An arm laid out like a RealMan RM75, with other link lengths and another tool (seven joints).
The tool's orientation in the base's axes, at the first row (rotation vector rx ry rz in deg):
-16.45 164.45 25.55
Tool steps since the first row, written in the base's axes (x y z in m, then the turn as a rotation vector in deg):
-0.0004 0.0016 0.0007 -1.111 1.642 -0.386
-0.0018 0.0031 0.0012 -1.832 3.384 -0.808
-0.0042 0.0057 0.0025 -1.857 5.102 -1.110
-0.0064 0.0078 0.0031 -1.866 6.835 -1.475
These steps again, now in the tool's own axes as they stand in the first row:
0.0000 0.0018 -0.0002 0.899 1.679 0.673
0.0009 0.0036 -0.0005 1.419 3.353 1.485
0.0025 0.0070 -0.0013 1.247 4.881 2.308
0.0041 0.0096 -0.0016 1.073 6.403 3.197

